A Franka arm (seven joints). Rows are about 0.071 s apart.
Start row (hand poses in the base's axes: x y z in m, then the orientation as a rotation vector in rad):
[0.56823, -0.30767, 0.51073, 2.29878, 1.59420, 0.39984]
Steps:
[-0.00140, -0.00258, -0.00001, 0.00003, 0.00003, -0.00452]
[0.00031, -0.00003, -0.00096, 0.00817, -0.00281, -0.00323]
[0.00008, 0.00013, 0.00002, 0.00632, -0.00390, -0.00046]
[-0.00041, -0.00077, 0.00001, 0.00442, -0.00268, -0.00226]
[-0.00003, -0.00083, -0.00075, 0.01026, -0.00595, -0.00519]
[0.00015, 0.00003, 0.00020, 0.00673, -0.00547, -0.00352]
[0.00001, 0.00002, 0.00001, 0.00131, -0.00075, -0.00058]
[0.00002, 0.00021, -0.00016, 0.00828, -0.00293, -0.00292]
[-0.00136, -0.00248, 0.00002, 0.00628, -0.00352, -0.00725]
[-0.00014, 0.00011, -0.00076, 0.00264, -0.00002, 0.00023]
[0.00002, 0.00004, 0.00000, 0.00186, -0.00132, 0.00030]
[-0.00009, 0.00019, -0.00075, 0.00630, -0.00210, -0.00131]
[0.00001, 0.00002, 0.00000, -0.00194, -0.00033, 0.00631]
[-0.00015, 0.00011, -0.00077, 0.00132, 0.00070, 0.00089]
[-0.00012, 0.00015, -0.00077, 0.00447, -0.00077, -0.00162]
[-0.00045, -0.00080, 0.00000, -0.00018, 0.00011, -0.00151]
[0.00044, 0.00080, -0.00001, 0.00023, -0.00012, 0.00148]
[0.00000, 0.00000, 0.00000, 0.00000, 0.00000, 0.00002]
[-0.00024, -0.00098, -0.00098, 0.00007, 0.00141, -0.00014]
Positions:
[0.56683, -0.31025, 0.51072, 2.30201, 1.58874, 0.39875]
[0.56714, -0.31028, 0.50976, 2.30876, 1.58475, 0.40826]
[0.56722, -0.31015, 0.50978, 2.31156, 1.58332, 0.41800]
[0.56681, -0.31092, 0.50979, 2.31489, 1.57996, 0.42430]
[0.56678, -0.31175, 0.50904, 2.32268, 1.57230, 0.43866]
[0.56693, -0.31172, 0.50924, 2.32692, 1.56637, 0.44978]
[0.56694, -0.31170, 0.50925, 2.32785, 1.56548, 0.45162]
[0.56696, -0.31149, 0.50909, 2.33427, 1.56160, 0.46148]
[0.56560, -0.31397, 0.50911, 2.34175, 1.55180, 0.46922]
[0.56546, -0.31386, 0.50835, 2.34355, 1.55239, 0.47163]
[0.56548, -0.31382, 0.50835, 2.34395, 1.55240, 0.47480]
[0.56539, -0.31363, 0.50760, 2.34826, 1.55057, 0.48239]
[0.56540, -0.31361, 0.50760, 2.34242, 1.55806, 0.48248]
[0.56525, -0.31350, 0.50683, 2.34322, 1.55963, 0.48309]
[0.56513, -0.31335, 0.50606, 2.34715, 1.55778, 0.48755]
[0.56468, -0.31415, 0.50606, 2.34809, 1.55592, 0.48693]
[0.56512, -0.31335, 0.50605, 2.34720, 1.55774, 0.48760]
[0.56512, -0.31335, 0.50605, 2.34719, 1.55776, 0.48760]
[0.56488, -0.31433, 0.50507, 2.34818, 1.55821, 0.48608]

